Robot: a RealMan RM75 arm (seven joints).
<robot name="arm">
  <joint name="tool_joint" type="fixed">
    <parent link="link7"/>
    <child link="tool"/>
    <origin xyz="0 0 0"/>
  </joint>
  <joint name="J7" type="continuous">
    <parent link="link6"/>
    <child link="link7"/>
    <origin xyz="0 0 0.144"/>
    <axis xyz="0 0 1"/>
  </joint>
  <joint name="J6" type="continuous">
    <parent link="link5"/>
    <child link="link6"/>
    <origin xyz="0 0 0"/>
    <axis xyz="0 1 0"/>
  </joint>
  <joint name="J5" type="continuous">
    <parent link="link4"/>
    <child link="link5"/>
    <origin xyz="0 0 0.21"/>
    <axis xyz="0 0 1"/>
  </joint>
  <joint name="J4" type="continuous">
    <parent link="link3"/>
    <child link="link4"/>
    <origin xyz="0 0 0"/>
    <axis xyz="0 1 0"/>
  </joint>
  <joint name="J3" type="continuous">
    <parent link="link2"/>
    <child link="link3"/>
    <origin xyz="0 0 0.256"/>
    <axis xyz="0 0 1"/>
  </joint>
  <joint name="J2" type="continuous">
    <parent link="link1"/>
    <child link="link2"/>
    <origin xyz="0 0 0"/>
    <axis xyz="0 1 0"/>
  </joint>
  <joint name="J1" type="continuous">
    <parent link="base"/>
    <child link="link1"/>
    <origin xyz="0 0 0.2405"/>
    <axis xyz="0 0 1"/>
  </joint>
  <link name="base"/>
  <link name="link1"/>
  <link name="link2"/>
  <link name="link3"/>
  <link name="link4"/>
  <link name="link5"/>
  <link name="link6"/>
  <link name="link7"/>
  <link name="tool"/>
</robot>
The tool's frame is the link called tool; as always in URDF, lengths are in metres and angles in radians. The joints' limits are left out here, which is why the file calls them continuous.
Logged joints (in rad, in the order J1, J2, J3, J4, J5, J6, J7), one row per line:
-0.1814, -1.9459, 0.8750, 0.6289, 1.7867, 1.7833, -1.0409
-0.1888, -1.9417, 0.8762, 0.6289, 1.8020, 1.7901, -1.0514
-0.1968, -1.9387, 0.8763, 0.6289, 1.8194, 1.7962, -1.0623
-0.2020, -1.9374, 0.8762, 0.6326, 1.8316, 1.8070, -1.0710
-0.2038, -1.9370, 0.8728, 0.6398, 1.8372, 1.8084, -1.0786
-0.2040, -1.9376, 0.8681, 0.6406, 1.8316, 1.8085, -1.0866
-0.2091, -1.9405, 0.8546, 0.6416, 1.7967, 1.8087, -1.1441
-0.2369, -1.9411, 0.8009, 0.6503, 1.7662, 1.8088, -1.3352
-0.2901, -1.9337, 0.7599, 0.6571, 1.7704, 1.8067, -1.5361
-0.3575, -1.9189, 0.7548, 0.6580, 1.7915, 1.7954, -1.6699
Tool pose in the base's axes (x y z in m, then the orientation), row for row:
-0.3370, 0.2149, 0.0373, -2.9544, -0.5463, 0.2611
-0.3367, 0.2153, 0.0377, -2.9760, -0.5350, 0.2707
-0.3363, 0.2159, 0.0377, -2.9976, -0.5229, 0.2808
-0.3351, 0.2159, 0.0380, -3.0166, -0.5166, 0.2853
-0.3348, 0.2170, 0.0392, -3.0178, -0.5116, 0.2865
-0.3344, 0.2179, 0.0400, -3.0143, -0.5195, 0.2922
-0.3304, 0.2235, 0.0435, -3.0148, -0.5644, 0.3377
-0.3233, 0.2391, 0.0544, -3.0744, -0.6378, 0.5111
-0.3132, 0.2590, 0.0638, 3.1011, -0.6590, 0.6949
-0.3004, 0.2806, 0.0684, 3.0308, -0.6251, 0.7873
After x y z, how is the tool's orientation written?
As angles about the fixed x, y, z axes (roll, pitch, yaw), in radians.
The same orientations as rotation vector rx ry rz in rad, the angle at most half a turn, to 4 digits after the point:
-2.7614, -0.4367, -0.7421
-2.7829, -0.4436, -0.7335
-2.8045, -0.4517, -0.7238
-2.8233, -0.4533, -0.7223
-2.8263, -0.4545, -0.7156
-2.8168, -0.4633, -0.7240
-2.7736, -0.5255, -0.7766
-2.6907, -0.7350, -0.8673
-2.6481, -0.9383, -0.9227
-2.6611, -1.0497, -0.9144

